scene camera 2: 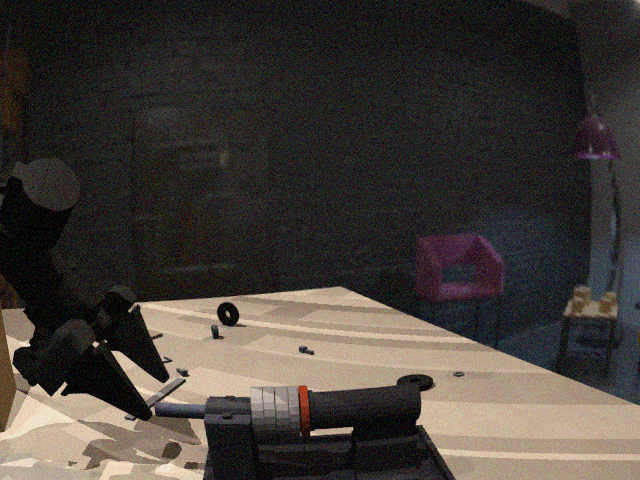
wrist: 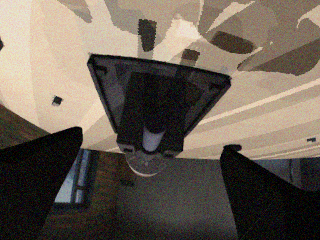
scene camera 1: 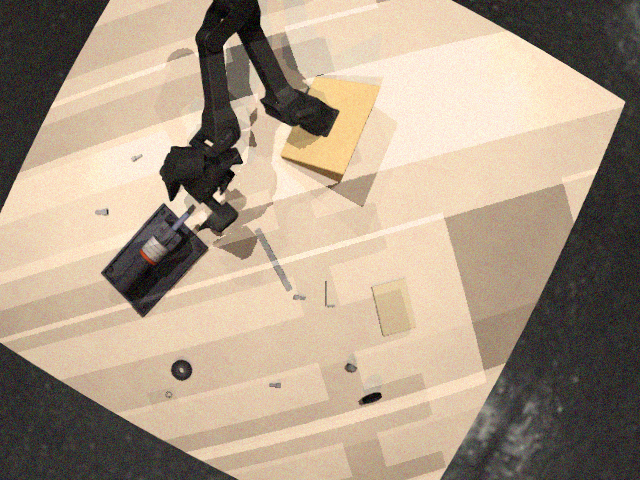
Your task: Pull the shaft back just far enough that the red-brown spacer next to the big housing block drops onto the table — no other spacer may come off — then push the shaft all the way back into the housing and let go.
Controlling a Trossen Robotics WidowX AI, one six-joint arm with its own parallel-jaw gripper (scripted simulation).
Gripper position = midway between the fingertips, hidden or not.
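The gripper (scene camera 2: 159, 397) is open and holds nothing, and the same camera shows a grey-blue shaft (scene camera 2: 194, 411) and a housing block (scene camera 2: 384, 419). Scene camera 1 shows a pale flat plate (scene camera 1: 394, 308), along with the gripper (scene camera 1: 185, 214) and the block (scene camera 1: 142, 284). Visible from the wrist are the shaft (wrist: 154, 125), the gripper (wrist: 153, 145) and the block (wrist: 129, 89), while the pale flat plate is out of frame in the wrist view.
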